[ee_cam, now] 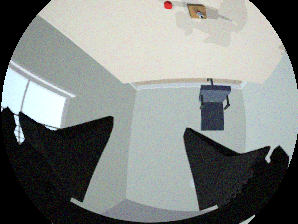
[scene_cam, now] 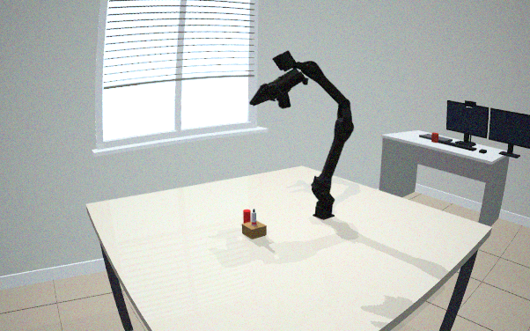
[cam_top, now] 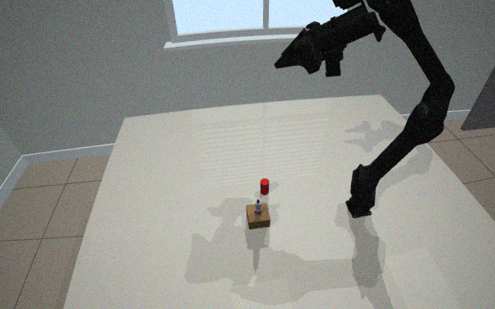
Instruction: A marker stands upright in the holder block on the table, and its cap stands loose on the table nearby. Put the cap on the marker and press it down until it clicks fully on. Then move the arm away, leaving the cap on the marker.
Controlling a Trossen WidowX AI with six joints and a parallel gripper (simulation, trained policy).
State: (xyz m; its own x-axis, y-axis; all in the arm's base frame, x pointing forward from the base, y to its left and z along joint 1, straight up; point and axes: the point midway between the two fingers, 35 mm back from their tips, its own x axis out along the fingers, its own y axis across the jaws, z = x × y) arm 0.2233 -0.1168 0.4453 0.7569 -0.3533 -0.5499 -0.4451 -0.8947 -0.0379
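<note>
My gripper tip is 40 cm above the red cap, 3 cm short of it and 1 cm to the right of it. Round my gripper tip: holder block 41 cm below, 11 cm to the left, 7 cm ahead.
</note>
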